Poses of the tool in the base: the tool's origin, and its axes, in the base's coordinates. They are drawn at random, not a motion.
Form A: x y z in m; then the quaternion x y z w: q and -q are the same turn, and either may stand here.
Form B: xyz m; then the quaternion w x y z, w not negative. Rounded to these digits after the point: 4 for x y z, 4 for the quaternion.
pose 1, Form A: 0.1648, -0.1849, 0.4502, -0.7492, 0.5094, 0.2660, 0.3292
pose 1, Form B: 0.1648, -0.1849, 0.4502, 0.3292, -0.7492, 0.5094, 0.2660
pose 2, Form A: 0.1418, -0.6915, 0.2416, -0.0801, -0.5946, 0.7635, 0.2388
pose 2, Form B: 0.1418, -0.6915, 0.2416, 0.2388, -0.0801, -0.5946, 0.7635
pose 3, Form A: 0.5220, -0.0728, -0.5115, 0.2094, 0.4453, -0.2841, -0.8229
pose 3, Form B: 0.5220, -0.0728, -0.5115, 0.8229, -0.2094, -0.4453, 0.2841
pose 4, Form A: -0.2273, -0.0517, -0.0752, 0.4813, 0.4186, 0.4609, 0.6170
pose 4, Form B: -0.2273, -0.0517, -0.0752, 0.6170, 0.4813, 0.4186, 0.4609
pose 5, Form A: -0.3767, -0.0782, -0.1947, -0.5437, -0.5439, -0.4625, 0.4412
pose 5, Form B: -0.3767, -0.0782, -0.1947, 0.4412, -0.5437, -0.5439, -0.4625
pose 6, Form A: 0.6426, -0.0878, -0.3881, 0.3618, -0.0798, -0.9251, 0.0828
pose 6, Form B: 0.6426, -0.0878, -0.3881, 0.0828, 0.3618, -0.0798, -0.9251
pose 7, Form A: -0.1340, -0.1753, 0.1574, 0.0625, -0.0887, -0.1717, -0.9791
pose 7, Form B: -0.1340, -0.1753, 0.1574, 0.9791, -0.0625, 0.0887, 0.1717
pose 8, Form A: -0.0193, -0.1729, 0.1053, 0.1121, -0.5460, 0.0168, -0.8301
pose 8, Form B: -0.0193, -0.1729, 0.1053, 0.8301, -0.1121, 0.5460, -0.0168
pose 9, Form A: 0.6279, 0.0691, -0.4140, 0.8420, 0.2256, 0.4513, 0.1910
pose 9, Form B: 0.6279, 0.0691, -0.4140, 0.1910, 0.8420, 0.2256, 0.4513
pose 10, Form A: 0.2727, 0.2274, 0.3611, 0.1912, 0.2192, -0.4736, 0.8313
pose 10, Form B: 0.2727, 0.2274, 0.3611, 0.8313, 0.1912, 0.2192, -0.4736
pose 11, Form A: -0.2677, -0.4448, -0.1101, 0.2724, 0.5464, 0.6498, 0.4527
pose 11, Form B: -0.2677, -0.4448, -0.1101, 0.4527, 0.2724, 0.5464, 0.6498
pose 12, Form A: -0.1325, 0.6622, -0.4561, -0.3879, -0.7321, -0.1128, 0.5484
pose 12, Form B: -0.1325, 0.6622, -0.4561, 0.5484, -0.3879, -0.7321, -0.1128
